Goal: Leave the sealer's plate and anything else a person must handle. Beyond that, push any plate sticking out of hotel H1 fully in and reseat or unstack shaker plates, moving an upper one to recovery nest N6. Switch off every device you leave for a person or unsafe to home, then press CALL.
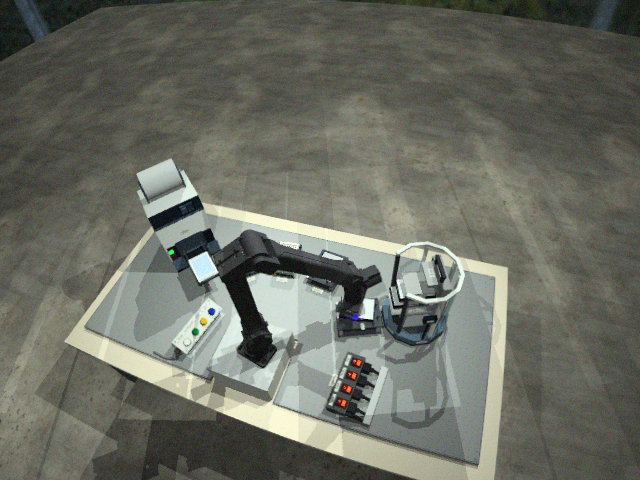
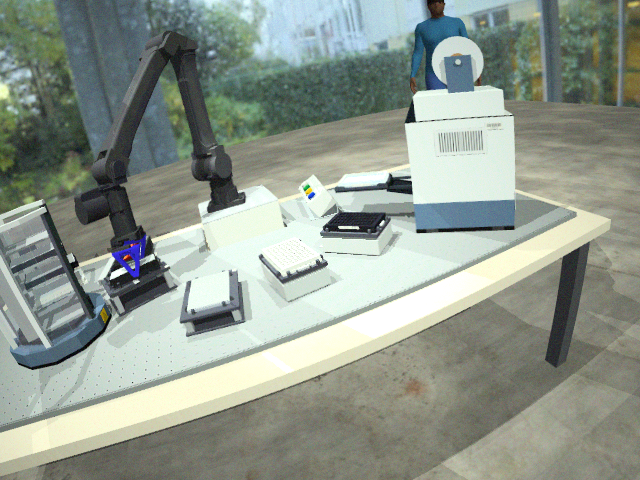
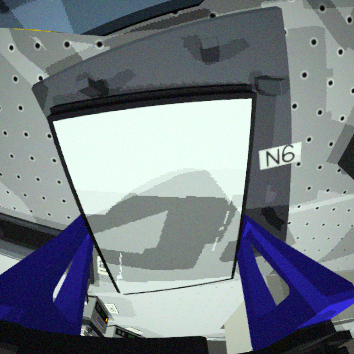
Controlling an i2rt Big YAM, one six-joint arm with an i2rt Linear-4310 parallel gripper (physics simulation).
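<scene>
My gripper has blue fingers shut on the long sides of a white-topped, black-rimmed plate. It holds the plate right over the dark recovery nest N6. I cannot tell whether the plate touches the nest. Hotel H1 stands just beside the nest. Two shakers stand mid-table, one with a white plate and one with a black plate. The sealer has a pale plate on its tray.
A button box sits near the arm's base. A switch panel with red lit switches lies at the table's front. Another nest with a white plate lies near N6. A person stands behind the sealer.
</scene>
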